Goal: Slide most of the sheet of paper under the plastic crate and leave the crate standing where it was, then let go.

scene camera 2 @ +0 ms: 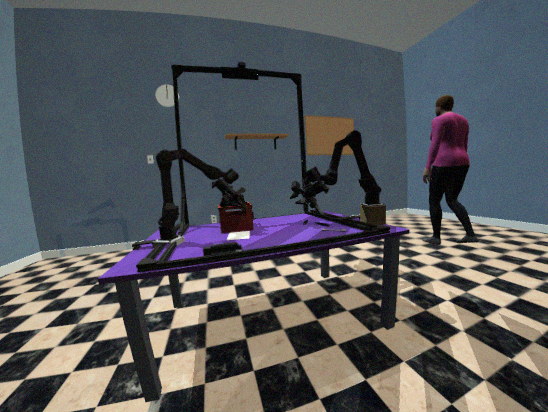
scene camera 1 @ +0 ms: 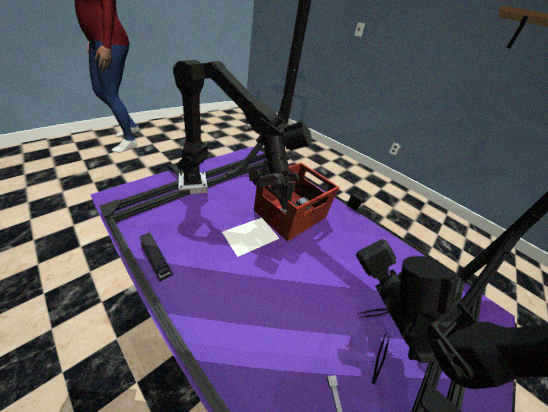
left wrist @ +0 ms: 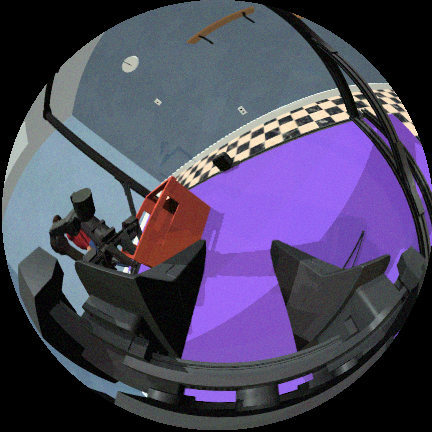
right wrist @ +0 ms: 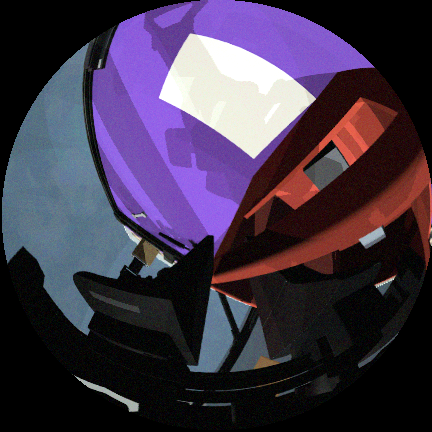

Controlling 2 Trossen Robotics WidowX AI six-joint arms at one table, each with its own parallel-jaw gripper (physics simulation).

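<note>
The red-brown plastic crate (scene camera 1: 311, 220) (scene camera 2: 236, 220) (left wrist: 172, 230) (right wrist: 300, 222) stands upright on the purple table. The white sheet of paper (scene camera 1: 250, 235) (scene camera 2: 238, 235) (right wrist: 235, 90) lies flat, one edge against the foot of the crate's near-left wall in scene camera 1. I cannot tell if any of it is under the crate. My right gripper (scene camera 1: 285, 204) (right wrist: 228, 241) is nearly closed over the crate's top rim, one finger outside and one inside, and looks shut on that wall. My left gripper (scene camera 2: 294, 192) (left wrist: 238, 246) is half open and empty, above the table away from the crate.
In scene camera 1 a long black block (scene camera 1: 154, 255) lies left of the paper. Thin black tools (scene camera 1: 381, 357) and a light-coloured tool (scene camera 1: 333, 384) lie near the left arm. Black frame rails (scene camera 1: 150, 300) run along the table edge. Small grey things (scene camera 1: 302, 201) show inside the crate.
</note>
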